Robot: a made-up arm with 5 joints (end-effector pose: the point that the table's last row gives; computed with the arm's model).
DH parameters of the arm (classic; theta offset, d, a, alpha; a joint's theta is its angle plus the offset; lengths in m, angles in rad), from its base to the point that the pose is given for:
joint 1: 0 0.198 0 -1.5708
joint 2: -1.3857 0 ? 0
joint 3: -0.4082 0 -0.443 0
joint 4: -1.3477 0 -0.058 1.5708
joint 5: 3.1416 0.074 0 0
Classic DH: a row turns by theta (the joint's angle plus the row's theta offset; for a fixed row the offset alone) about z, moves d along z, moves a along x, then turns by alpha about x.
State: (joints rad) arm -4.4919 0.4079 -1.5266 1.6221 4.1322
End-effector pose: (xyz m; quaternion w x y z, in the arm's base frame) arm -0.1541 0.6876 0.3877 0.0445 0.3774 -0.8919 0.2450
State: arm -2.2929 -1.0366 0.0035 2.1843 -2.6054
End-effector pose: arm -0.0197 -0.0224 0.2821 0.3475 -0.8286 -0.1305 -0.4190
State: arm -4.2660 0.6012 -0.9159 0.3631 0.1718
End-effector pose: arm -0.2626 0.5486 0.0671 0.0215 0.6035 0.7970 -0.0111
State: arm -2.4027 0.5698 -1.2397 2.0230 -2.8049
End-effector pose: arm -0.4449 -0.4053 0.1840 0.3207 -0.7640 -0.1557 -0.5377
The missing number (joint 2, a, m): 0.4619
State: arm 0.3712 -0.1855 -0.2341 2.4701 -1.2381
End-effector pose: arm 0.1611 0.0627 0.2880 0.3590 -0.3598 -0.3739 0.7758
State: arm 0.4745 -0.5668 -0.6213 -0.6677 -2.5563
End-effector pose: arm 0.2847 0.1462 0.6327 0.6906 0.0332 0.5986 0.4045
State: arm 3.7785 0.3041 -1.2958 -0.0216 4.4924
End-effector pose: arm -0.5835 -0.4316 0.4614 0.4067 0.8193 -0.3055 -0.2647
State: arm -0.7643 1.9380 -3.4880 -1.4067 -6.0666
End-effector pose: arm 0.5658 -0.5424 0.1281 0.2693 0.0814 -0.0435 0.9586
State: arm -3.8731 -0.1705 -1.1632 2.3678 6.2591
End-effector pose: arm -0.3094 0.2777 0.5660 0.4595 0.3011 0.8155 -0.1823
